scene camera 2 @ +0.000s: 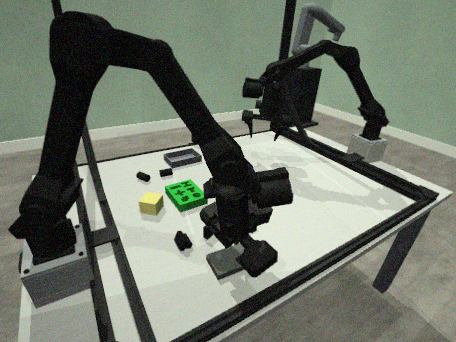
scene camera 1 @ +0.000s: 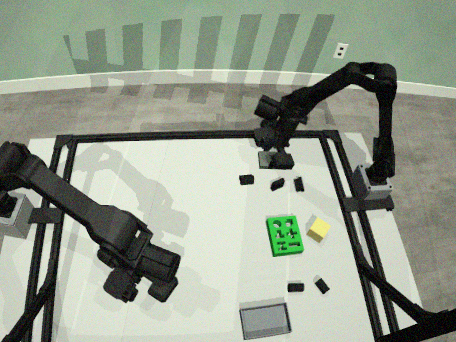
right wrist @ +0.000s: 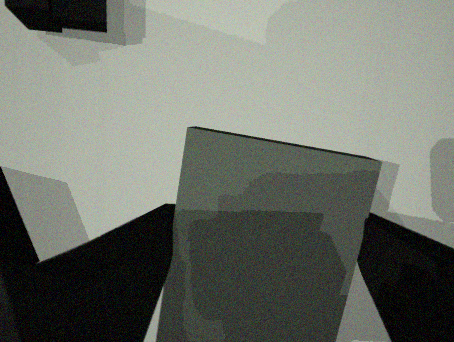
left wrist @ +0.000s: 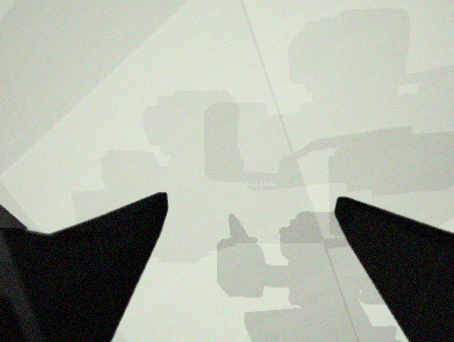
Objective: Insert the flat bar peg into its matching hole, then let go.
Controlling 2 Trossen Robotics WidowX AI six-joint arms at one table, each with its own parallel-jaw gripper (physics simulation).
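The green hole board (scene camera 1: 287,252) (scene camera 2: 192,204) lies mid-table, a narrow bar-shaped slot (scene camera 1: 295,244) among its holes. Several small dark pegs lie loose: one peg (scene camera 1: 246,179), a second peg (scene camera 1: 277,184) and a third peg (scene camera 1: 299,184) on its far side, and two pegs (scene camera 1: 296,287) (scene camera 1: 321,285) on its near side. I cannot tell which is the flat bar. My right gripper (scene camera 1: 271,157) (right wrist: 263,219) is shut on a flat grey block (scene camera 1: 265,160) (scene camera 2: 223,263) (right wrist: 280,165), fingers against its sides. My left gripper (scene camera 2: 264,137) (left wrist: 251,202) is open and empty above the table.
A yellow cube (scene camera 1: 318,230) (scene camera 2: 151,203) stands beside the green board. A shallow grey tray (scene camera 1: 265,322) (scene camera 2: 183,158) lies beyond the two near pegs. A dark peg (right wrist: 75,15) shows at the top left of the right wrist view. Dark rails (scene camera 1: 165,135) edge the table.
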